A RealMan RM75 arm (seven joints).
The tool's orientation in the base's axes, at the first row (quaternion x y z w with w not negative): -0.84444 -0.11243 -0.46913 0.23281
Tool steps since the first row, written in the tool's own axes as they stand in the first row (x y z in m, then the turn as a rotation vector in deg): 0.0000 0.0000 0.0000 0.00 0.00 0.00; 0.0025 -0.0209 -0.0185 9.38 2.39 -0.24; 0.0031 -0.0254 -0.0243 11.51 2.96 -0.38; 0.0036 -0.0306 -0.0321 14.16 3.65 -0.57
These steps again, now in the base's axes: 0.0000 0.0000 0.0000 0.00 0.00 0.00; -0.0209 0.0088 0.0165 5.81 -2.46 7.34; -0.0267 0.0098 0.0209 7.08 -3.08 9.04; -0.0343 0.0104 0.0263 8.64 -3.85 11.17
